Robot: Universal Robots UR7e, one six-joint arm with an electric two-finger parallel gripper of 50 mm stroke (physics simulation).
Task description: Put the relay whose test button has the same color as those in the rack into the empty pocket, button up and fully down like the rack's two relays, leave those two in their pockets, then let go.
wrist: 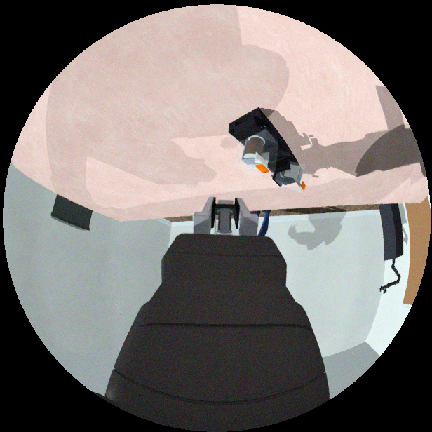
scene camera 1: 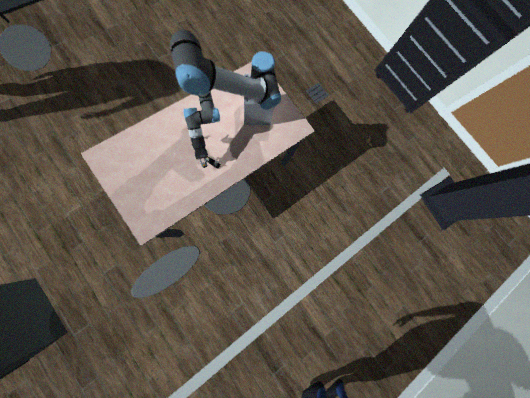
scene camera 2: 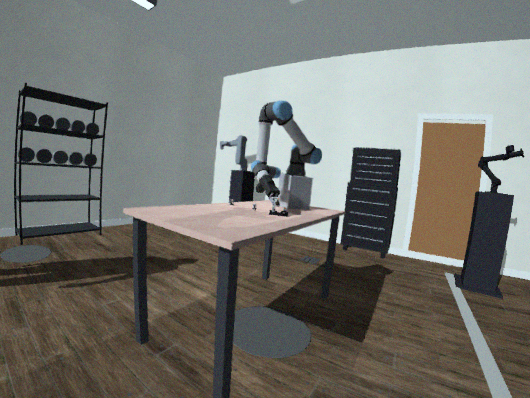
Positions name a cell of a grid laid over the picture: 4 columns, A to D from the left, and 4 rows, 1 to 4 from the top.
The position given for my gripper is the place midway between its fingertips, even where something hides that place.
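Note:
A black rack (wrist: C2) is visible, as is my gripper (wrist: C2).

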